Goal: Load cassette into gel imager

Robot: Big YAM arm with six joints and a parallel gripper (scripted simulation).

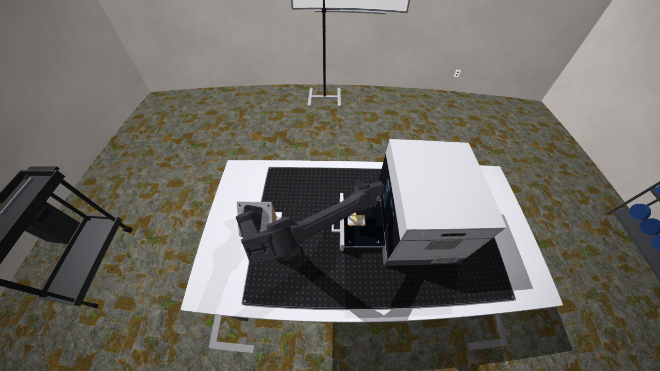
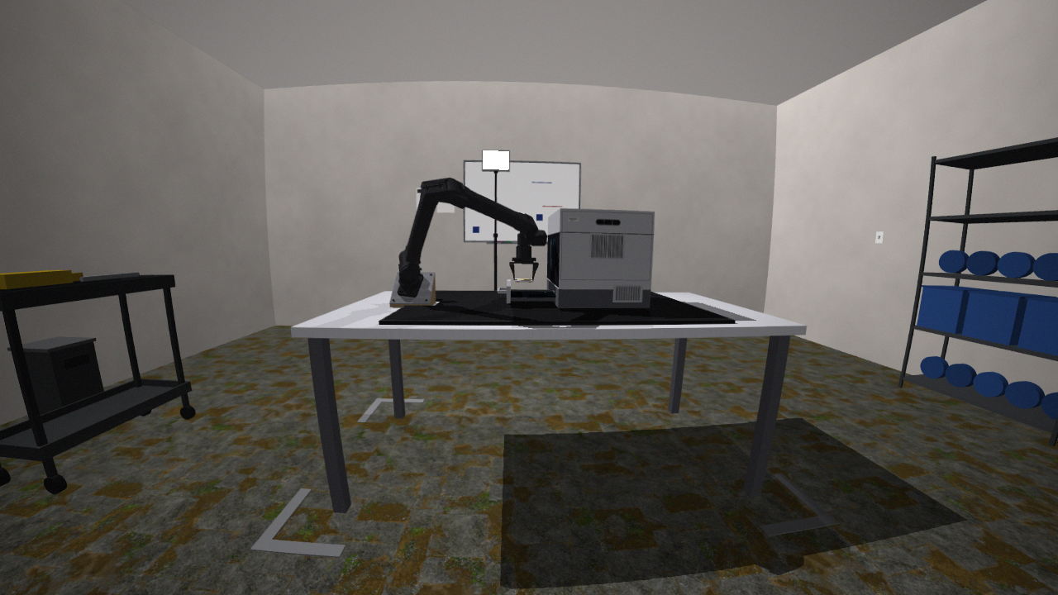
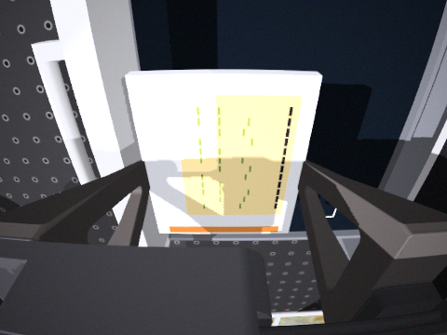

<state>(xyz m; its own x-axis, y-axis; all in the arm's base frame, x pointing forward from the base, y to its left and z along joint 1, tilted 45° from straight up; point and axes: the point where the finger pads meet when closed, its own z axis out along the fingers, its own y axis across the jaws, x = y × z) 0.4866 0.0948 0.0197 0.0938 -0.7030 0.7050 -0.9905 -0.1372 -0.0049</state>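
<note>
My gripper is now 50 mm short of the imager drawer, 10 mm to the right of it and 60 mm above it. From my hand the other things lie so: finished cassette: 10 mm to the right, 10 mm below.
</note>
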